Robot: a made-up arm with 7 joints.
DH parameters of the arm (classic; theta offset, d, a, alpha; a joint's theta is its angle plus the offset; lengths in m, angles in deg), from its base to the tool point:
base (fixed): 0 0.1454 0 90
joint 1: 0 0.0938 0.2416 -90
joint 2: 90 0.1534 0.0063 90
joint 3: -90 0.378 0.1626 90
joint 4: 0 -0.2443 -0.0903 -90
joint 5: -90 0.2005 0.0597 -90
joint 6: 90 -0.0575 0.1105 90
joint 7: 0 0.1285 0.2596 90
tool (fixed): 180 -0.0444 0 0
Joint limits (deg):
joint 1: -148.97..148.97
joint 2: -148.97..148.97
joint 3: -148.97..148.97
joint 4: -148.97..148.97
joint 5: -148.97..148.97
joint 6: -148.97..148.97
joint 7: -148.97..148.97
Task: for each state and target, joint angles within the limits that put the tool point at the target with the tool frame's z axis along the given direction. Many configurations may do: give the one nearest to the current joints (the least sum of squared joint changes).
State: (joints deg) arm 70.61 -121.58 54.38 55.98 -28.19 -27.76 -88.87
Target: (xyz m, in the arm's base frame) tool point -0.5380 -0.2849 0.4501 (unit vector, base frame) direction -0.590 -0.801 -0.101
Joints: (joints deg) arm 82.81 -113.35 42.29 27.34 -56.36 -22.19 -68.31
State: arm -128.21 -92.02 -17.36 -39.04 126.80 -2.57 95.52
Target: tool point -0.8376 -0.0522 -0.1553 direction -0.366 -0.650 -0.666
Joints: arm -148.97 -54.13 8.88 -103.72 144.60 27.71 140.75
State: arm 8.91 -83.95 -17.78 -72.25 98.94 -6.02 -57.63
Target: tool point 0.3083 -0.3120 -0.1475 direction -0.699 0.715 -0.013
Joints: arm -14.46 -121.50 -32.57 -73.14 141.05 -25.24 -38.61
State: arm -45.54 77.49 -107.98 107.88 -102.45 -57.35 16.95
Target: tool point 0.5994 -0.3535 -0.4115 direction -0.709 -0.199 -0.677
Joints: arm -50.35 59.05 -115.13 141.30 -83.83 -39.69 -20.85
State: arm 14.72 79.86 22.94 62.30 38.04 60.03 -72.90
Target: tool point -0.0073 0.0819 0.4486 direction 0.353 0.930 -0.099
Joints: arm 38.47 109.63 18.74 40.00 44.05 57.21 -91.72
